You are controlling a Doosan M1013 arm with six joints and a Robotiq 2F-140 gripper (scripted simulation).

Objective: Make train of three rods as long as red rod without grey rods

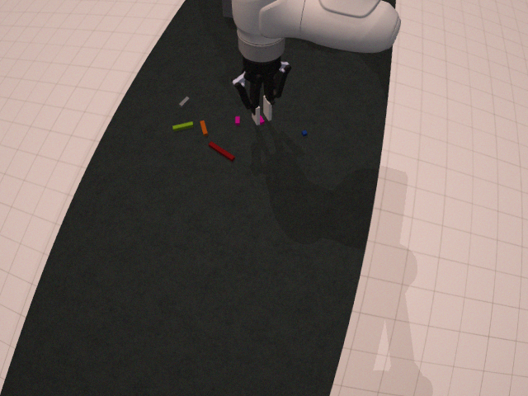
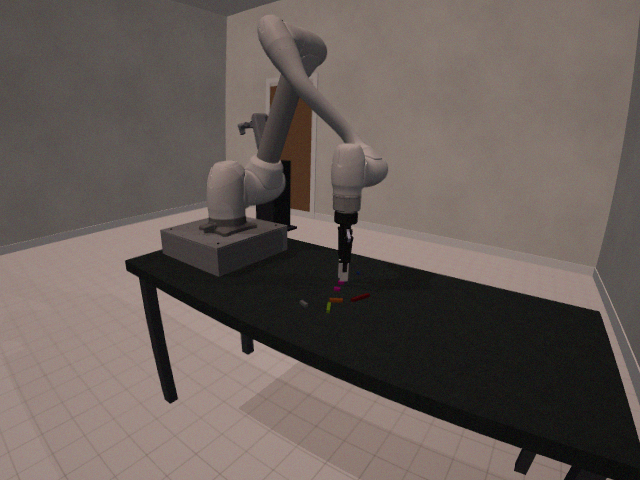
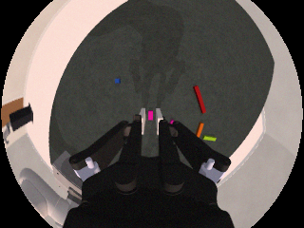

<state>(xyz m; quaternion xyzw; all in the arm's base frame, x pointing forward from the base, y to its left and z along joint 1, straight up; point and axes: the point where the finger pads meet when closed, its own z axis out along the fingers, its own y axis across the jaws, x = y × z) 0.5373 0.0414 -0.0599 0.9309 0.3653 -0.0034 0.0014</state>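
My hand is 10 cm to the right of the blue rod and 5 cm above it. Round my hand: red rod 11 cm ahead, 6 cm to the right, 5 cm below; lime rod 18 cm to the right, 6 cm ahead, 5 cm below; orange rod 13 cm to the right, 6 cm ahead, 5 cm below.
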